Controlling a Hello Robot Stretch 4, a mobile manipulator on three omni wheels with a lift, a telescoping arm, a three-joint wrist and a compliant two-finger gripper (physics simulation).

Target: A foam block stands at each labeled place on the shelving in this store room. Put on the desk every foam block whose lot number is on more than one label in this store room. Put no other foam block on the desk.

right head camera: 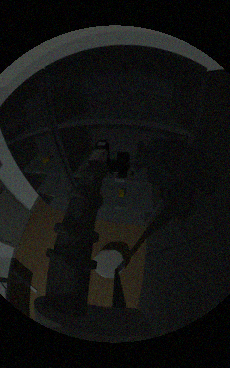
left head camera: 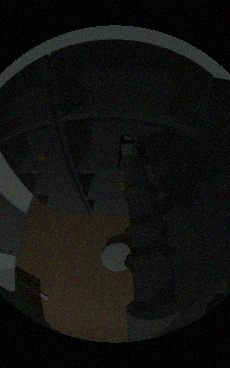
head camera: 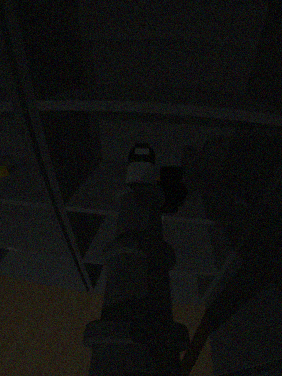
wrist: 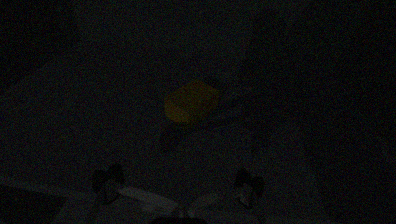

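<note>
The views are very dark. My gripper is open, with nothing between its fingertips. In the wrist view a yellow foam block stands on a grey shelf surface, beyond the fingers and apart from them. A yellow block shows on a lower shelf beside the arm. Another yellow block stands in the bay to the left. A small yellow sliver shows beside the wrist in the head view. No lot numbers are readable, and I cannot make out the desk.
A slanting shelf post stands left of the arm, and a shelf edge crosses above it. A round pale object is low beside the arm, over the brown floor. The right side is in deep shadow.
</note>
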